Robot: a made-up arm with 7 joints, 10 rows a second.
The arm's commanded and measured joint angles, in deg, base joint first. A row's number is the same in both.
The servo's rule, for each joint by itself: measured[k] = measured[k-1] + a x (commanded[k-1-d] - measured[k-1]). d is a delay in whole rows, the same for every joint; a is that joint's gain. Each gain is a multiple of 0.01, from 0.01 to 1. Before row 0 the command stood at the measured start. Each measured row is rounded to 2 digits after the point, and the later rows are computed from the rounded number. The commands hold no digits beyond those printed.
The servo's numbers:
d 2
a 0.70 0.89 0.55 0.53 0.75 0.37 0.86
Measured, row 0:
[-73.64, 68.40, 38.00, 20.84, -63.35, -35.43, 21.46]
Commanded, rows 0 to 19:
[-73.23, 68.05, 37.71, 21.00, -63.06, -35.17, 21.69]
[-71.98, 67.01, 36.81, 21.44, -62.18, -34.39, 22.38]
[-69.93, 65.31, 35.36, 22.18, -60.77, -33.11, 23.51]
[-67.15, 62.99, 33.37, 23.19, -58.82, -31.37, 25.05]
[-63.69, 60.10, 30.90, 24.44, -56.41, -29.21, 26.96]
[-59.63, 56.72, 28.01, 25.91, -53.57, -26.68, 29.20]
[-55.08, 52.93, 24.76, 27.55, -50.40, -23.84, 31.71]
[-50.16, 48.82, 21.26, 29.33, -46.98, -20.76, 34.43]
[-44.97, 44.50, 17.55, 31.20, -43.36, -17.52, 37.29]
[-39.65, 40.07, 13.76, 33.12, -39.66, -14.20, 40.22]
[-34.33, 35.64, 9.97, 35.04, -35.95, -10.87, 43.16]
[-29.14, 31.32, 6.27, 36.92, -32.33, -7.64, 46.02]
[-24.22, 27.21, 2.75, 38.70, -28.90, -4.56, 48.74]
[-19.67, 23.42, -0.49, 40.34, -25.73, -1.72, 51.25]
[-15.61, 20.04, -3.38, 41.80, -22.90, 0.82, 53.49]
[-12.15, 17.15, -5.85, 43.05, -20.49, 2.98, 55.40]
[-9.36, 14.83, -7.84, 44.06, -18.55, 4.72, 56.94]
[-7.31, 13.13, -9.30, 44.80, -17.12, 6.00, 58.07]
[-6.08, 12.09, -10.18, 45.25, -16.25, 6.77, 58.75]
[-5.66, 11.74, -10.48, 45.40, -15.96, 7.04, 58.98]
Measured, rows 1 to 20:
[-73.64, 68.40, 38.00, 20.84, -63.35, -35.43, 21.46]
[-73.64, 68.40, 38.00, 20.84, -63.35, -35.43, 21.46]
[-73.35, 68.09, 37.84, 20.92, -63.13, -35.33, 21.66]
[-72.39, 67.13, 37.27, 21.20, -62.42, -34.98, 22.28]
[-70.67, 65.51, 36.22, 21.72, -61.18, -34.29, 23.34]
[-68.21, 63.27, 34.65, 22.50, -59.41, -33.21, 24.81]
[-65.05, 60.45, 32.59, 23.53, -57.16, -31.73, 26.66]
[-61.26, 57.13, 30.07, 24.79, -54.47, -29.86, 28.84]
[-56.93, 53.39, 27.15, 26.25, -51.42, -27.63, 31.31]
[-52.19, 49.32, 23.91, 27.88, -48.09, -25.09, 33.99]
[-47.14, 45.03, 20.41, 29.64, -44.54, -22.29, 36.83]
[-41.90, 40.62, 16.75, 31.48, -40.88, -19.30, 39.75]
[-36.60, 36.19, 13.02, 33.37, -37.18, -16.18, 42.68]
[-31.38, 31.86, 9.31, 35.25, -33.54, -13.02, 45.55]
[-26.37, 27.72, 5.70, 37.08, -30.06, -9.89, 48.29]
[-21.68, 23.89, 2.30, 38.81, -26.81, -6.87, 50.84]
[-17.43, 20.46, -0.82, 40.39, -23.88, -4.02, 53.12]
[-13.73, 17.51, -3.59, 41.80, -21.34, -1.43, 55.08]
[-10.67, 15.12, -5.93, 43.00, -19.25, 0.85, 56.68]
[-8.32, 13.35, -7.78, 43.95, -17.65, 2.76, 57.88]

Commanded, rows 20 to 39:
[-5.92, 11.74, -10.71, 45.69, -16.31, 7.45, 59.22]
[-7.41, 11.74, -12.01, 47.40, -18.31, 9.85, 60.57]
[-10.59, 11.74, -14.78, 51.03, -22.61, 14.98, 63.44]
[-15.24, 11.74, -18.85, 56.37, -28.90, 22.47, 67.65]
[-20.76, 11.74, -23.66, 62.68, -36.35, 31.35, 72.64]
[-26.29, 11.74, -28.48, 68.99, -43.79, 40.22, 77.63]
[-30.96, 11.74, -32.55, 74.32, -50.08, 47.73, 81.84]
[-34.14, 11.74, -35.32, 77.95, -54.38, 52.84, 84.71]
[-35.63, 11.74, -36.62, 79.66, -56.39, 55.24, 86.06]
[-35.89, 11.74, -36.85, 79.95, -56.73, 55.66, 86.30]
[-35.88, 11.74, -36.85, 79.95, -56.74, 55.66, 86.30]
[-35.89, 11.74, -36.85, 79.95, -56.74, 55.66, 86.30]
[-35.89, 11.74, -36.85, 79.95, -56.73, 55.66, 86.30]
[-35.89, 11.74, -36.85, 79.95, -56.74, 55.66, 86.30]
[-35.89, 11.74, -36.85, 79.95, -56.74, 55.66, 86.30]
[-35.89, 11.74, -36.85, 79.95, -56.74, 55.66, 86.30]
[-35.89, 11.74, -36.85, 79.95, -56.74, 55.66, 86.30]
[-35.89, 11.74, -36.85, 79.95, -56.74, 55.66, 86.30]
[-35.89, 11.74, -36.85, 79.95, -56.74, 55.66, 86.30]
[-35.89, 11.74, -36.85, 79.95, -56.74, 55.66, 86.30]
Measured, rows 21 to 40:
[-6.75, 12.23, -9.10, 44.64, -16.60, 4.24, 58.63]
[-5.99, 11.79, -9.86, 45.04, -16.12, 5.28, 58.93]
[-5.94, 11.75, -10.33, 45.38, -16.26, 6.08, 59.18]
[-6.97, 11.74, -11.25, 46.45, -17.80, 7.47, 60.38]
[-9.50, 11.74, -13.19, 48.88, -21.41, 10.25, 63.01]
[-13.52, 11.74, -16.30, 52.85, -27.03, 14.77, 67.00]
[-18.59, 11.74, -20.35, 58.06, -34.02, 20.90, 71.85]
[-23.98, 11.74, -24.82, 63.85, -41.35, 28.05, 76.82]
[-28.87, 11.74, -29.07, 69.40, -47.90, 35.33, 81.14]
[-32.56, 11.74, -32.51, 73.93, -52.76, 41.81, 84.21]
[-34.71, 11.74, -34.77, 76.97, -55.48, 46.78, 85.80]
[-35.54, 11.74, -35.91, 78.55, -56.42, 50.07, 86.23]
[-35.78, 11.74, -36.43, 79.29, -56.66, 52.14, 86.29]
[-35.86, 11.74, -36.66, 79.64, -56.72, 53.44, 86.30]
[-35.88, 11.74, -36.76, 79.80, -56.73, 54.26, 86.30]
[-35.89, 11.74, -36.81, 79.88, -56.74, 54.78, 86.30]
[-35.89, 11.74, -36.83, 79.92, -56.74, 55.11, 86.30]
[-35.89, 11.74, -36.84, 79.94, -56.74, 55.31, 86.30]
[-35.89, 11.74, -36.85, 79.95, -56.74, 55.44, 86.30]
[-35.89, 11.74, -36.85, 79.95, -56.74, 55.52, 86.30]

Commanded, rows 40 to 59:
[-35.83, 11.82, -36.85, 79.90, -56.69, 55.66, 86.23]
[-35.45, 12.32, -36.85, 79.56, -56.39, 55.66, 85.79]
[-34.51, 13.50, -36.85, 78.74, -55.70, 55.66, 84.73]
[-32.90, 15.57, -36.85, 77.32, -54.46, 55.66, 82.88]
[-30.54, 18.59, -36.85, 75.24, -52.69, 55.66, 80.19]
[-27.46, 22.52, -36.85, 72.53, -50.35, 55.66, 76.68]
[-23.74, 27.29, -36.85, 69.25, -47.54, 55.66, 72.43]
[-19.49, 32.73, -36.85, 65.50, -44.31, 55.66, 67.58]
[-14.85, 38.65, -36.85, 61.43, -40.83, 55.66, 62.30]
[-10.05, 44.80, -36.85, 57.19, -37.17, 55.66, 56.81]
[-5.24, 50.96, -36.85, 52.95, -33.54, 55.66, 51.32]
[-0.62, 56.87, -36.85, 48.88, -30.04, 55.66, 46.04]
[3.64, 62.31, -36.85, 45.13, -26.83, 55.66, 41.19]
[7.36, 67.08, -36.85, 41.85, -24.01, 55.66, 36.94]
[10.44, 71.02, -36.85, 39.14, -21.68, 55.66, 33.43]
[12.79, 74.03, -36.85, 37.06, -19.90, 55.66, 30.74]
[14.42, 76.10, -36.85, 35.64, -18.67, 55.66, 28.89]
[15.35, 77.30, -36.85, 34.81, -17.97, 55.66, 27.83]
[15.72, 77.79, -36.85, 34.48, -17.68, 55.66, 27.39]
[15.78, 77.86, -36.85, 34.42, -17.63, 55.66, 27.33]
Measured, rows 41 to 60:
[-35.89, 11.74, -36.85, 79.95, -56.74, 55.57, 86.30]
[-35.89, 11.74, -36.85, 79.95, -56.74, 55.60, 86.30]
[-35.85, 11.81, -36.85, 79.92, -56.70, 55.62, 86.24]
[-35.57, 12.26, -36.85, 79.73, -56.47, 55.63, 85.85]
[-34.83, 13.36, -36.85, 79.21, -55.89, 55.64, 84.89]
[-33.48, 15.33, -36.85, 78.21, -54.82, 55.65, 83.16]
[-31.42, 18.23, -36.85, 76.64, -53.22, 55.65, 80.61]
[-28.65, 22.05, -36.85, 74.46, -51.07, 55.65, 77.23]
[-25.21, 26.71, -36.85, 71.70, -48.42, 55.65, 73.10]
[-21.21, 32.07, -36.85, 68.41, -45.34, 55.65, 68.35]
[-16.76, 37.93, -36.85, 64.71, -41.96, 55.65, 63.15]
[-12.06, 44.04, -36.85, 60.72, -38.37, 55.65, 57.70]
[-7.29, 50.20, -36.85, 56.60, -34.75, 55.65, 52.21]
[-2.62, 56.14, -36.85, 52.51, -31.22, 55.65, 46.90]
[1.76, 61.63, -36.85, 48.60, -27.93, 55.65, 41.99]
[5.68, 66.48, -36.85, 45.02, -24.99, 55.65, 37.65]
[9.01, 70.52, -36.85, 41.90, -22.51, 55.65, 34.02]
[11.66, 73.64, -36.85, 39.33, -20.55, 55.65, 31.20]
[13.59, 75.83, -36.85, 37.37, -19.14, 55.65, 29.21]
[14.82, 77.14, -36.85, 36.01, -18.26, 55.65, 28.02]

